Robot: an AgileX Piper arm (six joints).
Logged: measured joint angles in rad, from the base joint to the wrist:
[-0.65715, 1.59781, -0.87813, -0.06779, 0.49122, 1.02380]
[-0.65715, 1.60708, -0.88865, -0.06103, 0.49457, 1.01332]
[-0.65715, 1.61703, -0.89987, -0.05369, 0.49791, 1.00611]
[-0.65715, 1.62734, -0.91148, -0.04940, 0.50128, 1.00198]
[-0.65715, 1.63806, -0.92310, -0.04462, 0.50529, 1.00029]
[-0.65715, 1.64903, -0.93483, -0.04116, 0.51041, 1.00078]
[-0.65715, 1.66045, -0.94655, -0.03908, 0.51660, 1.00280]
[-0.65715, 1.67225, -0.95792, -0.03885, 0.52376, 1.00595]
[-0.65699, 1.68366, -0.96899, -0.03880, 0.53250, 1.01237]
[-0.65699, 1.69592, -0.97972, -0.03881, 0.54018, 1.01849]
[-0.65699, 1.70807, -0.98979, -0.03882, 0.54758, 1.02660]
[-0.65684, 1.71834, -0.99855, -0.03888, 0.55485, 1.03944]
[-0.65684, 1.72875, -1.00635, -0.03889, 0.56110, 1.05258]
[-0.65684, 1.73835, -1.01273, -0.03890, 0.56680, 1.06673]
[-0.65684, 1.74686, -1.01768, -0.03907, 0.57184, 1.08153]
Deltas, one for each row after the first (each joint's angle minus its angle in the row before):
[0.00000, 0.00927, -0.01052, 0.00676, 0.00335, -0.01048]
[0.00000, 0.00995, -0.01122, 0.00734, 0.00334, -0.00721]
[0.00000, 0.01031, -0.01161, 0.00429, 0.00337, -0.00413]
[0.00000, 0.01072, -0.01162, 0.00478, 0.00401, -0.00169]
[0.00000, 0.01097, -0.01173, 0.00346, 0.00512, 0.00049]
[0.00000, 0.01142, -0.01172, 0.00208, 0.00619, 0.00202]
[0.00000, 0.01180, -0.01137, 0.00023, 0.00716, 0.00315]
[0.00016, 0.01141, -0.01107, 0.00005, 0.00874, 0.00642]
[0.00000, 0.01226, -0.01073, -0.00001, 0.00768, 0.00612]
[0.00000, 0.01215, -0.01007, -0.00001, 0.00740, 0.00811]
[0.00015, 0.01027, -0.00876, -0.00006, 0.00727, 0.01284]
[0.00000, 0.01041, -0.00780, -0.00001, 0.00625, 0.01314]
[0.00000, 0.00960, -0.00638, -0.00001, 0.00570, 0.01415]
[0.00000, 0.00851, -0.00495, -0.00017, 0.00504, 0.01480]

